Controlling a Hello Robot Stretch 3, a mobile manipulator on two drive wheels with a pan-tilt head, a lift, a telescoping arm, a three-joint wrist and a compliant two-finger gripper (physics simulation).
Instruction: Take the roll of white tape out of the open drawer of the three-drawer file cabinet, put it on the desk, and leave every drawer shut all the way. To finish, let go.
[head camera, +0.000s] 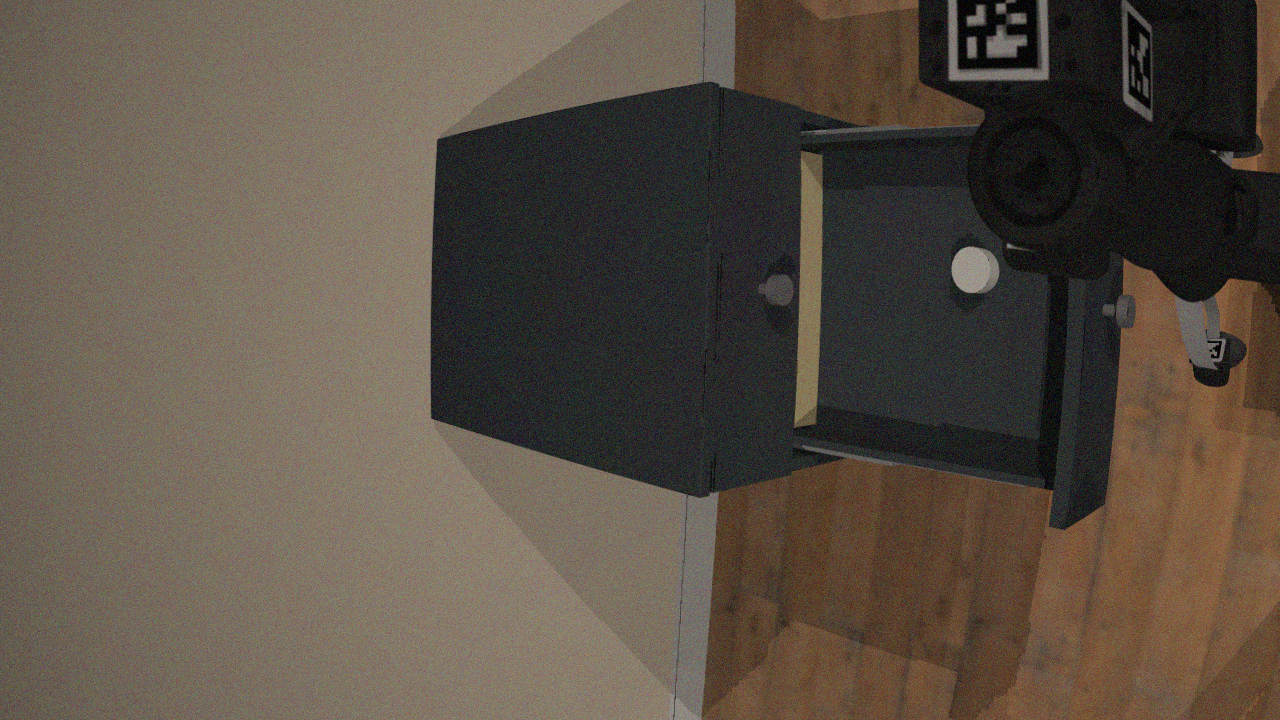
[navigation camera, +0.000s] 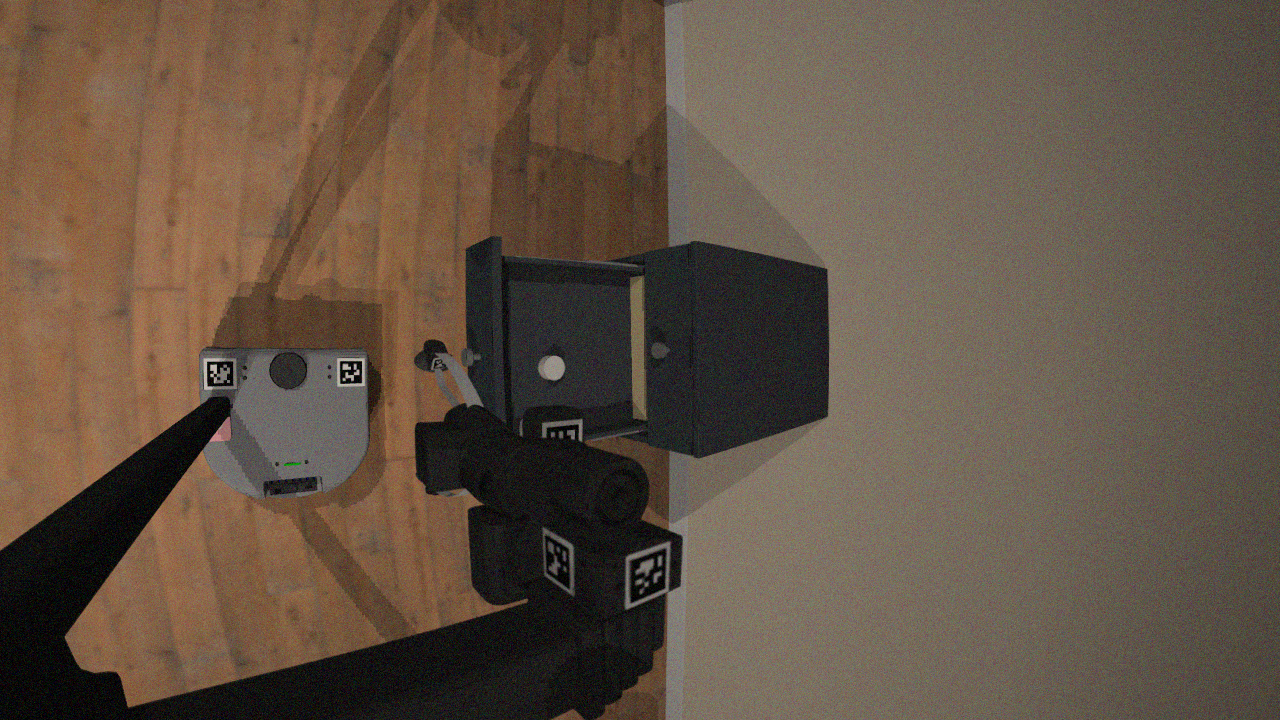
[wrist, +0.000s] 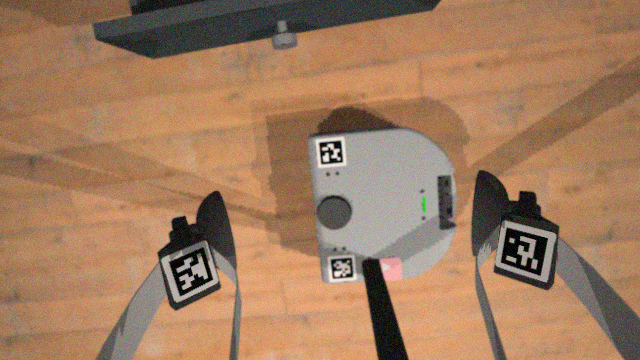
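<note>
The roll of white tape (head camera: 973, 269) (navigation camera: 551, 368) lies on the floor of the open drawer (head camera: 1084, 402) (navigation camera: 483, 295) (wrist: 215, 35), nearer its front. This drawer stands far out below the top drawer of the dark file cabinet (head camera: 572, 286) (navigation camera: 760, 349). The top drawer front looks flush. The lowest part of the cabinet is hidden. My gripper (head camera: 1217, 358) (navigation camera: 435, 355) (wrist: 347, 209) is open and empty, fingers wide apart, outside the drawer, in front of its knob (head camera: 1125, 310) (navigation camera: 469, 357) (wrist: 284, 40). The desk does not show in these views.
My dark wrist (head camera: 1038, 179) (navigation camera: 554, 470) hangs over one side of the open drawer. My grey wheeled base (navigation camera: 313, 420) (wrist: 390, 175) stands on the wooden floor in front of the cabinet. The beige wall (head camera: 223, 358) (navigation camera: 1029, 358) is behind the cabinet.
</note>
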